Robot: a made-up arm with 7 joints. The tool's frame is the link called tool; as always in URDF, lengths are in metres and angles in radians.
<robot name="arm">
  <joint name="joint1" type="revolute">
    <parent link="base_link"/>
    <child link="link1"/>
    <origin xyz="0 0 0.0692" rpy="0 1.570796 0"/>
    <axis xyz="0 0 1"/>
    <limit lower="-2.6" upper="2.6" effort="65" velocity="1.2"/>
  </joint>
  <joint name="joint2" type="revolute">
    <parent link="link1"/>
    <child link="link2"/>
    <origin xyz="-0.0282 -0.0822 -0.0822" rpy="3.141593 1.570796 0"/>
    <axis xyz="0 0 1"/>
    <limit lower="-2.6" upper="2.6" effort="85" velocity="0.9"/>
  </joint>
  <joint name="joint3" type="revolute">
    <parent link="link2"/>
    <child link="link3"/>
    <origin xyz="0.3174 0.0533 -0.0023" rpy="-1.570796 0 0"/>
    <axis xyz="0 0 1"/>
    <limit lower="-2.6" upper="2.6" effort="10" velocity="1.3"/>
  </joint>
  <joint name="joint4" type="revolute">
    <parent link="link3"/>
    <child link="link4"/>
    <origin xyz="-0.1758 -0.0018 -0.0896" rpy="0 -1.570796 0"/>
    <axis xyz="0 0 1"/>
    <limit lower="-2.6" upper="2.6" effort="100" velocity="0.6"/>
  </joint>
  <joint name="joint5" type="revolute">
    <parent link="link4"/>
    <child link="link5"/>
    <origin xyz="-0.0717 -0.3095 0.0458" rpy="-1.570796 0 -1.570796"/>
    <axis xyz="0 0 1"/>
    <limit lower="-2.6" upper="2.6" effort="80" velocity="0.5"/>
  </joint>
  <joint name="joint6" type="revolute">
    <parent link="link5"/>
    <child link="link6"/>
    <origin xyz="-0.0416 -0.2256 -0.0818" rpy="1.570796 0 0"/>
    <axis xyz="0 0 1"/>
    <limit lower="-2.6" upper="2.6" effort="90" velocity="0.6"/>
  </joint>
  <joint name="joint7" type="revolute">
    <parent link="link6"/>
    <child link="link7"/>
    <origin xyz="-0.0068 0.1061 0.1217" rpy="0 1.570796 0"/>
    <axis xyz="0 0 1"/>
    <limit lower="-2.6" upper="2.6" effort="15" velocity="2.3"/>
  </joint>
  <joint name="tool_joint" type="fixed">
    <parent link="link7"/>
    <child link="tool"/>
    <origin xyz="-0.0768 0.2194 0.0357" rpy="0 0 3.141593"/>
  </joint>
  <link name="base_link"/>
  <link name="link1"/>
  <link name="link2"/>
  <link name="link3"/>
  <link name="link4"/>
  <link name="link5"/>
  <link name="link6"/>
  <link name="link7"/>
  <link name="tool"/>
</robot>
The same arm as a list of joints. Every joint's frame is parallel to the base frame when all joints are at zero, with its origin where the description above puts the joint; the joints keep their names.
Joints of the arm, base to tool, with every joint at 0 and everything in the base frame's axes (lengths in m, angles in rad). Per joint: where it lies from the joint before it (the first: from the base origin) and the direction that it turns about. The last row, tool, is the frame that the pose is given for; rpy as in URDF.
joint1: axis +x xyz 0 0 0.0692
joint2: axis +z xyz -0.0822 -0.0822 0.0282
joint3: axis -y xyz -0.3174 -0.0533 -0.0023
joint4: axis +x xyz 0.1758 0.0896 0.0018
joint5: axis -y xyz 0.0458 0.0717 0.3095
joint6: axis +x xyz 0.2256 0.0818 -0.0416
joint7: axis +z xyz 0.1217 -0.1061 -0.0068
tool: xyz 0.0768 -0.2194 0.0357 rpy 0 0 0
Joint limits (rad, base to tool): -2.6..2.6 -2.6..2.6 -2.6..2.6 -2.6..2.6 -2.6..2.6 -2.6..2.6 -2.6..2.6

